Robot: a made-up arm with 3 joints. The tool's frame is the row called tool. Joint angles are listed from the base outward. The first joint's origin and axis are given. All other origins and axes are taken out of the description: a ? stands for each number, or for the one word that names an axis. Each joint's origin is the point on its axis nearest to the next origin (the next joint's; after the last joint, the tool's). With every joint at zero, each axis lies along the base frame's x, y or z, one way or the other. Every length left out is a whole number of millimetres.
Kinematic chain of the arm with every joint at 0, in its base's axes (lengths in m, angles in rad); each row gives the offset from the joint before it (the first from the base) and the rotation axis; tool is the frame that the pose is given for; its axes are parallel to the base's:
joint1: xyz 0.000 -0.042 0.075 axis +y
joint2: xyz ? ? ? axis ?
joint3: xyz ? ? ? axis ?
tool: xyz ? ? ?
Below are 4 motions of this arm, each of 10 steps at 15 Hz.
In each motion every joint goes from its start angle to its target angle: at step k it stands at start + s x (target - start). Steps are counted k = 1, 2, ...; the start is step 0. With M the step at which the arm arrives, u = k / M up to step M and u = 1 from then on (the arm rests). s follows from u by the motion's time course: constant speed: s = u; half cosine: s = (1 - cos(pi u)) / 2; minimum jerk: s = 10 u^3 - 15 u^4 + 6 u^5.
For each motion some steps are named. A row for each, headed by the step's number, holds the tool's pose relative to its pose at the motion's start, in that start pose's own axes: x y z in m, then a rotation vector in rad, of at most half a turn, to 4 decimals.
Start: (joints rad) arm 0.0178 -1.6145 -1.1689
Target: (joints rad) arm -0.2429 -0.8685 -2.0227
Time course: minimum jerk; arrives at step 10
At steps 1, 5, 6, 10:
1: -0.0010 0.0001 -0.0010 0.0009 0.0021 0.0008
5: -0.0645 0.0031 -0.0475 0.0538 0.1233 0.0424
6: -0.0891 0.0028 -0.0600 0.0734 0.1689 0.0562
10: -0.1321 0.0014 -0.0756 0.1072 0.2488 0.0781

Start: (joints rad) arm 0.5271 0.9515 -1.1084
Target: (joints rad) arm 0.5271 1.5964 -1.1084
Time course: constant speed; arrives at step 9
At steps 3, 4, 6, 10:
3: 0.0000 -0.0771 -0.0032 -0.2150 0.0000 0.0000
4: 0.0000 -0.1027 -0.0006 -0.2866 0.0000 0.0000
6: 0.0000 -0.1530 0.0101 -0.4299 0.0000 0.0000
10: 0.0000 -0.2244 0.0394 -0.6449 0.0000 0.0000

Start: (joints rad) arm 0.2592 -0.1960 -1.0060
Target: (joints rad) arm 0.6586 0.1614 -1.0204
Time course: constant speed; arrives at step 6
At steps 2, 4, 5, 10:
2: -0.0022 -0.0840 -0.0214 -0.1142 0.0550 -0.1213
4: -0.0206 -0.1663 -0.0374 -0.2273 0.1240 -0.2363
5: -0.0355 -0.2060 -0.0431 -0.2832 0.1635 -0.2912
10: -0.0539 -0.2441 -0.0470 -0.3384 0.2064 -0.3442

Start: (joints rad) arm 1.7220 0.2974 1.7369
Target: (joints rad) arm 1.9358 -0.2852 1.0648
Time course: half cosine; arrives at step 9
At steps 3, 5, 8, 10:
3: 0.0075 0.0956 0.0216 0.3136 -0.0162 0.0512
5: 0.0026 0.2086 0.0899 0.7353 -0.0122 0.1278
8: -0.0197 0.2933 0.2074 1.2123 0.0319 0.2184
10: -0.0219 0.2974 0.2178 1.2497 0.0373 0.2254

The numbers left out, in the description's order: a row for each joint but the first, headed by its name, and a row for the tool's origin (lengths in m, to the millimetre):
joint2: xyz 0.349 0.000 0.117, axis -x
joint3: xyz 0.000 0.077 0.010, axis -x
tool: xyz 0.000 0.010 -0.291

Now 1 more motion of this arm.
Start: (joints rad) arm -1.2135 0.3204 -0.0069
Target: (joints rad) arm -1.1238 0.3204 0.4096
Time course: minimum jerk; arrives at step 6
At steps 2, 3, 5, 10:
2: -0.0033 -0.0234 -0.0060 -0.0874 0.0176 0.0066
3: -0.0073 -0.0556 -0.0105 -0.2082 0.0411 0.0182
5: -0.0120 -0.1054 -0.0090 -0.4015 0.0758 0.0429
10: -0.0123 -0.1091 -0.0084 -0.4162 0.0783 0.0450

